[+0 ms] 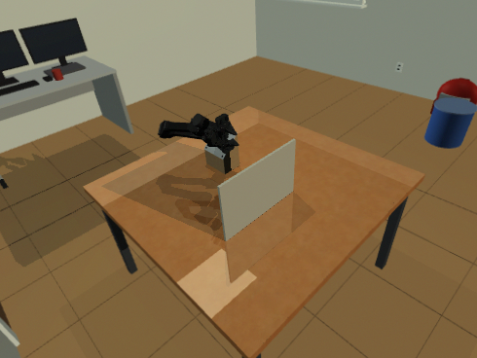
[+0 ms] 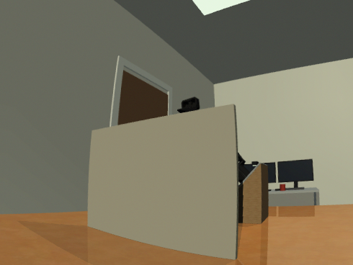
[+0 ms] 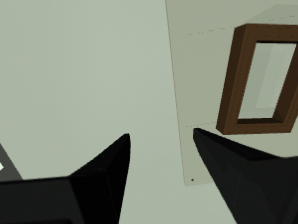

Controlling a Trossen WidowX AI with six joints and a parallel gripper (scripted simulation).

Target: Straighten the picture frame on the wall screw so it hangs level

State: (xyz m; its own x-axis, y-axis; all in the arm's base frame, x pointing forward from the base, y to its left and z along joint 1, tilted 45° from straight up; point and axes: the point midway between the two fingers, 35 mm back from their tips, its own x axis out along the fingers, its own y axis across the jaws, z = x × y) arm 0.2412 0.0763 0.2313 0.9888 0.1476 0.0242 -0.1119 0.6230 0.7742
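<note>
Right now the brown wooden picture frame is 120 mm ahead of my gripper tip, 20 mm to the left of it and 180 mm below it. The rest, counted from my gripper tip: wall panel (140 mm ahead, 200 mm below).
</note>
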